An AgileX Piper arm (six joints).
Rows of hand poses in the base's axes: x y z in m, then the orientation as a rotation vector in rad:
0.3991, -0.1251, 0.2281, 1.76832, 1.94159, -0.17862
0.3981, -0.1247, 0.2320, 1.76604, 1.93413, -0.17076
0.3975, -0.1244, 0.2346, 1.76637, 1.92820, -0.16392
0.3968, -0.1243, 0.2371, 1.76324, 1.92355, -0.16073
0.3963, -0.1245, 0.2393, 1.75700, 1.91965, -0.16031
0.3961, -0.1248, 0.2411, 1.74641, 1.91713, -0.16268
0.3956, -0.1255, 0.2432, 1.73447, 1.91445, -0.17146
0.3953, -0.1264, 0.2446, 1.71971, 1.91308, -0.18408
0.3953, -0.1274, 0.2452, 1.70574, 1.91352, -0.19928
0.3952, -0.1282, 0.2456, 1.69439, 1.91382, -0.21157
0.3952, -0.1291, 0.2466, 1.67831, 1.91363, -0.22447
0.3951, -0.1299, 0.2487, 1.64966, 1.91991, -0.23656
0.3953, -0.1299, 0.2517, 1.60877, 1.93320, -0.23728
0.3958, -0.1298, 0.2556, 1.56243, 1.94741, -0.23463
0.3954, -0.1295, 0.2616, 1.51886, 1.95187, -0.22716
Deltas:
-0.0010, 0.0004, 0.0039, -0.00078, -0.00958, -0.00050
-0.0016, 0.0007, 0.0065, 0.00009, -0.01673, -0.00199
-0.0023, 0.0008, 0.0090, -0.00216, -0.02243, -0.00167
-0.0028, 0.0006, 0.0112, -0.00715, -0.02733, 0.00022
-0.0030, 0.0003, 0.0130, -0.01532, -0.03147, 0.00465
-0.0035, -0.0004, 0.0151, -0.02747, -0.03281, 0.00857
-0.0038, -0.0013, 0.0165, -0.04248, -0.03223, 0.01395
-0.0038, -0.0023, 0.0171, -0.05747, -0.02876, 0.01921
-0.0039, -0.0031, 0.0175, -0.06962, -0.02593, 0.02347
-0.0039, -0.0040, 0.0185, -0.08488, -0.02460, 0.03012
-0.0040, -0.0048, 0.0206, -0.10363, -0.02369, 0.04707
-0.0038, -0.0048, 0.0236, -0.12010, -0.02824, 0.07656
-0.0033, -0.0047, 0.0275, -0.13713, -0.03534, 0.11053
-0.0037, -0.0044, 0.0335, -0.15466, -0.05006, 0.13989

